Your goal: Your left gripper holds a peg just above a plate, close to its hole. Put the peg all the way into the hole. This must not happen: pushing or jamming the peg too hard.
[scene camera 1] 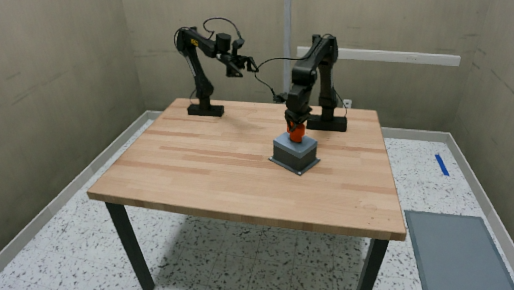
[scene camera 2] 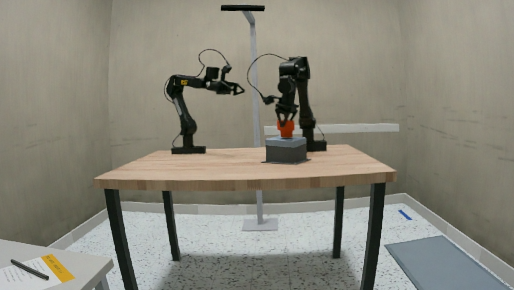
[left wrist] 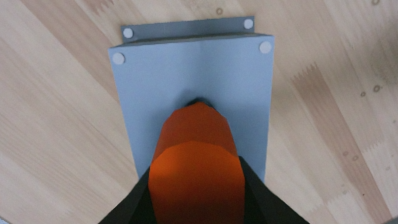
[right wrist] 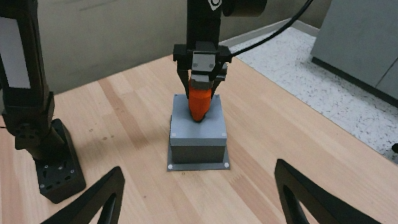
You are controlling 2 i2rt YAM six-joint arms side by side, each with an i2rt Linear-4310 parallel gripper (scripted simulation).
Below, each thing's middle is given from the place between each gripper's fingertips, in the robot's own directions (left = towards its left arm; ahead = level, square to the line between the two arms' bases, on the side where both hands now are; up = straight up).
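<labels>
So you can picture it, the grey-blue plate (left wrist: 228, 73) is 8 cm below my left hand, and the flanged base (scene camera 1: 290, 162) is 14 cm below that same hand.
With the grey-blue plate, my right gripper is 240 mm above it, 130 mm short of it and 230 mm to the right of it. The flanged base, counted from my right hand, is 310 mm below, 130 mm ahead and 230 mm to the left. Going by its middle, the flanged base is nearer to my left hand than to my right gripper, and going by its middle, the grey-blue plate is nearer to my left hand than to my right gripper too.
</labels>
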